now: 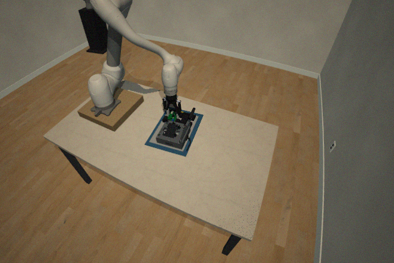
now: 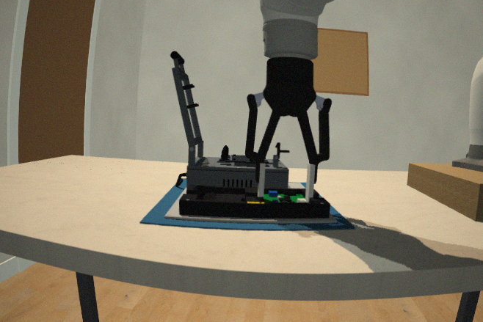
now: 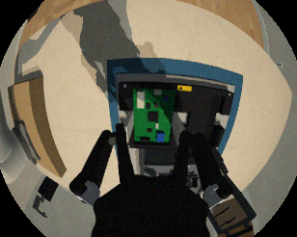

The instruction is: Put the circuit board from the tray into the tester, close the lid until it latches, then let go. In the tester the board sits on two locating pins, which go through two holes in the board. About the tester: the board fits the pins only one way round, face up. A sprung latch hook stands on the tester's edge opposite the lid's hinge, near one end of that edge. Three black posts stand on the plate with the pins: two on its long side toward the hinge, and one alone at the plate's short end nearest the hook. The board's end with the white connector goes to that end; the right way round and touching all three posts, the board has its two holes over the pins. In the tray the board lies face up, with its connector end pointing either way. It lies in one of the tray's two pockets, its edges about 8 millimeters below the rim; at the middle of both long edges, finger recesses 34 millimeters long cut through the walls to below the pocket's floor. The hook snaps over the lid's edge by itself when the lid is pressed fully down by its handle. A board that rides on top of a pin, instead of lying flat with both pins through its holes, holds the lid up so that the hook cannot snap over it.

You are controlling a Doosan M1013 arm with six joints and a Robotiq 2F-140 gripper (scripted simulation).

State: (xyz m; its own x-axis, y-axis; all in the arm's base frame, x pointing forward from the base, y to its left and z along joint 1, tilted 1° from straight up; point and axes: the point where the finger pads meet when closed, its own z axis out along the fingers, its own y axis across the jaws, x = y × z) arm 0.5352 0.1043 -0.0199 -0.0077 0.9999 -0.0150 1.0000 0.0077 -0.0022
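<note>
Right now the grey tester is 130 mm to the right of my hand, 90 mm ahead of it and 70 mm above it. Also, from my hand: green circuit board (20 mm below); then latch hook (110 mm to the right, 50 mm above); then tester lid (190 mm ahead, 170 mm to the right, 140 mm above).
</note>
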